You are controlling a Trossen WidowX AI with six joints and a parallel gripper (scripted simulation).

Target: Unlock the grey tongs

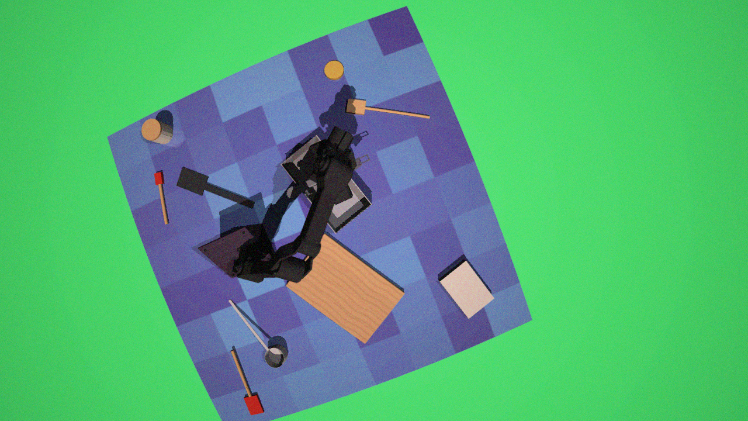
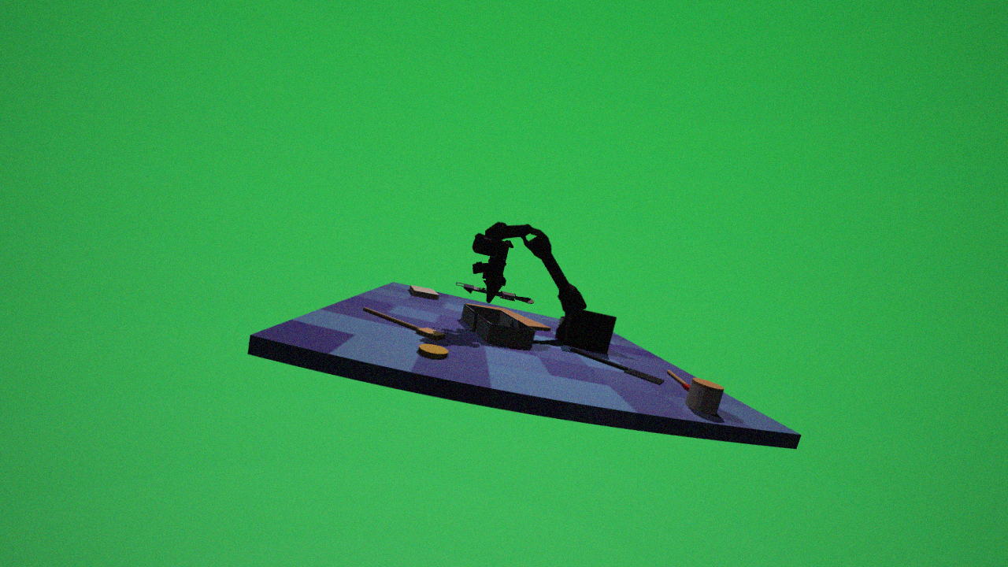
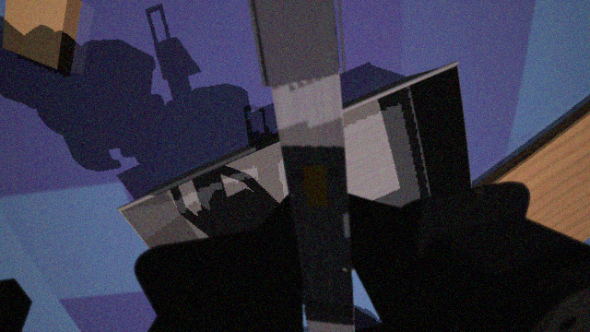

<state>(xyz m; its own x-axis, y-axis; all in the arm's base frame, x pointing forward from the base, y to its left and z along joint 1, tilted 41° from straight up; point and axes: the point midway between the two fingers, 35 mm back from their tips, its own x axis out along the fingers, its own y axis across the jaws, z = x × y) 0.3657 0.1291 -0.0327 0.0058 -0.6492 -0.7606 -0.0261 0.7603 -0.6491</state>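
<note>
The yellow lock piece lies 40 mm above my gripper tip and 20 mm ahead of it. From my gripper tip the other things lie so: orange disc (370 mm to the left, 140 mm ahead, 90 mm below); then roasting tin (70 mm below, 40 mm behind, 10 mm to the right); then wooden board (380 mm to the right, 130 mm behind, 90 mm below).
</note>
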